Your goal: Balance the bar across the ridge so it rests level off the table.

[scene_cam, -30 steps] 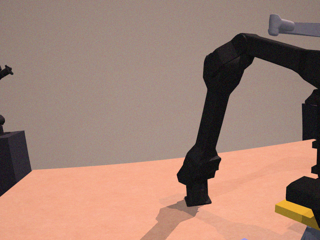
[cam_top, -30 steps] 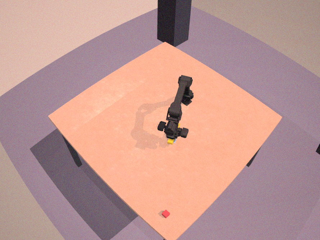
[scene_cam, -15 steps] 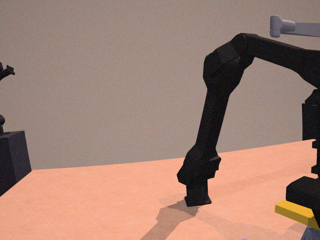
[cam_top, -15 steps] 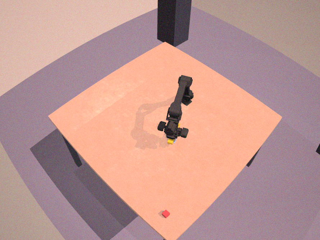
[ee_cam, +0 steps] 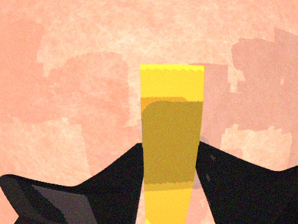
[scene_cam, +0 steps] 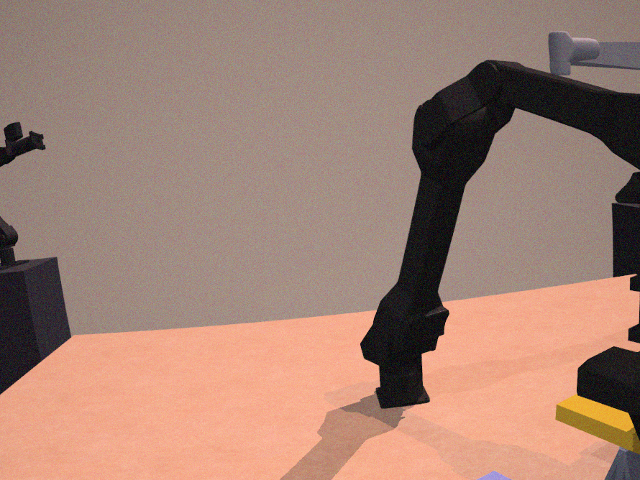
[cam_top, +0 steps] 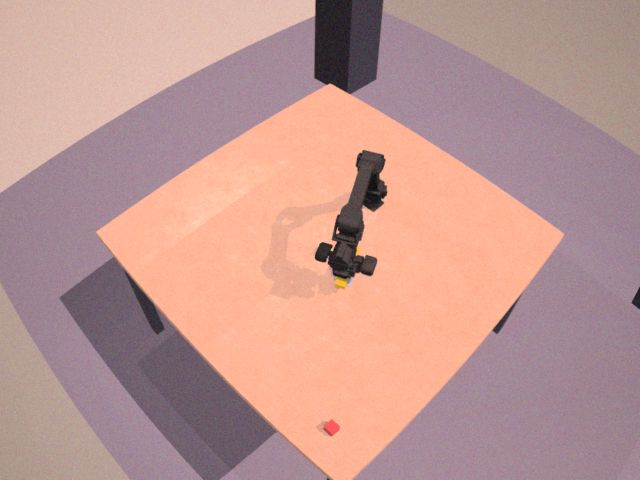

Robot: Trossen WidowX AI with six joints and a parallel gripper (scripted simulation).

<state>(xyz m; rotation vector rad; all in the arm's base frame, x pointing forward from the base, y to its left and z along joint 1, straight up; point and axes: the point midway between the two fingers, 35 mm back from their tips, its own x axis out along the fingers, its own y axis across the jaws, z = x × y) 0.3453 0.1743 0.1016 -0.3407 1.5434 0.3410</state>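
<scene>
Right now my gripper tip is 3 cm past the yellow bar and 1 cm to the left of it. Round my gripper tip: small red cube: 39 cm ahead, 33 cm to the left, 5 cm below; purple cube: 5 cm behind, 14 cm to the right, 5 cm below.
</scene>
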